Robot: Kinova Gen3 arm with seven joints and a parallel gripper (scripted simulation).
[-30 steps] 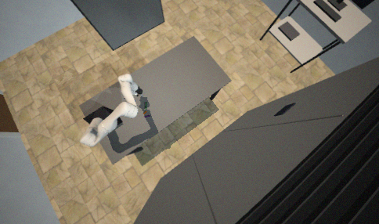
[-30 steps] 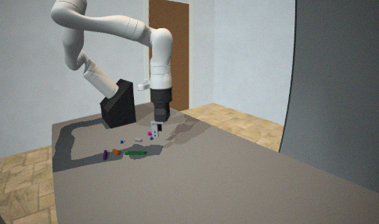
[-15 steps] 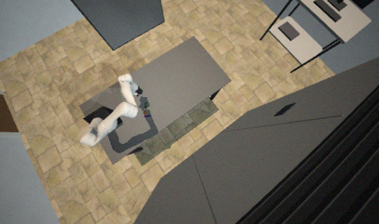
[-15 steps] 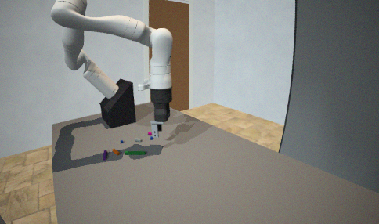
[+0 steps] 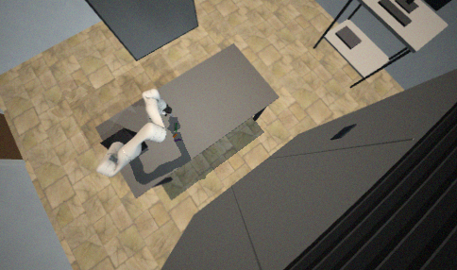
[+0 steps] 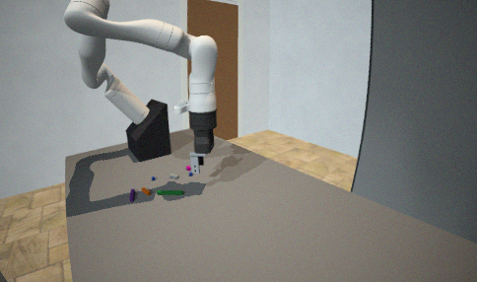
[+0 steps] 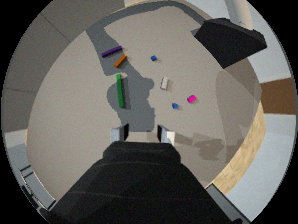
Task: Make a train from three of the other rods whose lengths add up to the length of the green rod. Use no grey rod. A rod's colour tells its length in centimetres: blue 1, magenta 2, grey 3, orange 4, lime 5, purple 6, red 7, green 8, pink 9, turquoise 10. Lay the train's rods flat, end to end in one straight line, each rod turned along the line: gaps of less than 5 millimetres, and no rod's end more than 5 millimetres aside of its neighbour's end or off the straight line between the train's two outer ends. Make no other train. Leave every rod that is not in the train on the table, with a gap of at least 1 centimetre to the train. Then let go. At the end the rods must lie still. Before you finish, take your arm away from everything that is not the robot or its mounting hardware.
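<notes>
My hand is 13 cm past the magenta rod, 8 cm above it and 3 cm to the right of it. Round my hand: orange rod (16 cm to the right, 8 cm below, 7 cm behind); then green rod (10 cm to the right, 8 cm below, 2 cm behind); then grey rod (10 cm behind, 8 cm below, 4 cm to the right).
</notes>
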